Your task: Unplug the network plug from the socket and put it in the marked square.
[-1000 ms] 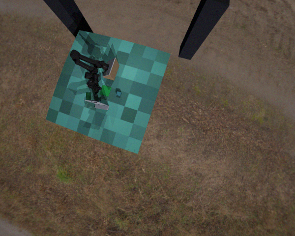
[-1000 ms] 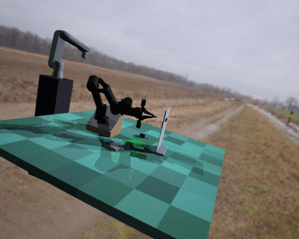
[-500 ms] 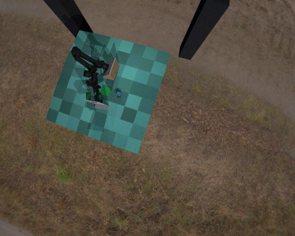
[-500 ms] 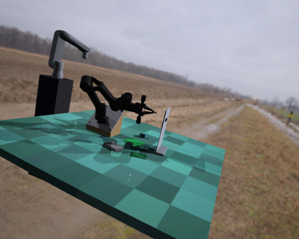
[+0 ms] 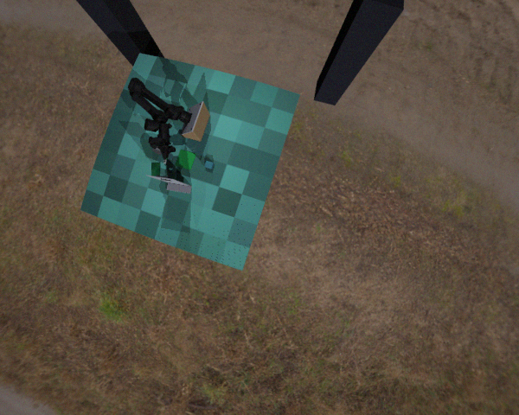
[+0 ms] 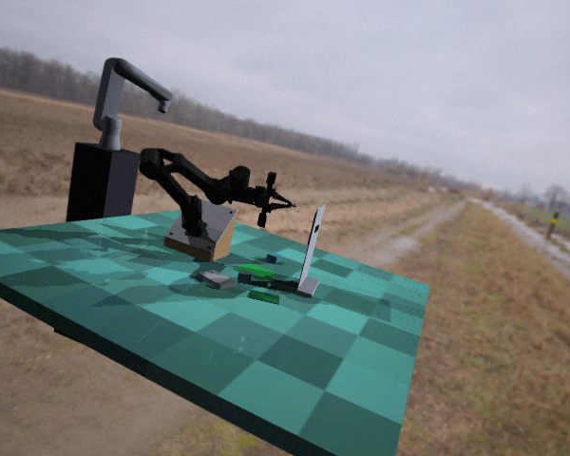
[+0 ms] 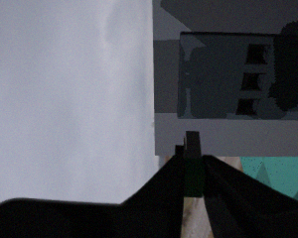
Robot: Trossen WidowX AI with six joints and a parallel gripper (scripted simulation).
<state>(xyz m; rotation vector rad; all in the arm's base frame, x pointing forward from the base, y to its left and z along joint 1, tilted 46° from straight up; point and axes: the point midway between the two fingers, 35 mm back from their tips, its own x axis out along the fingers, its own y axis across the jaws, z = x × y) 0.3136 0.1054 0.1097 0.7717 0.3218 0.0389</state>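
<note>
My gripper tip is 270 mm above the green marked square and 70 mm past it. Round my gripper tip: dark blue cube: 250 mm below, 180 mm to the left, 60 mm behind; then dark green patch: 270 mm below, 200 mm to the right, 30 mm ahead; then pale teal cube: 260 mm below, 110 mm to the right, 70 mm behind.
</note>
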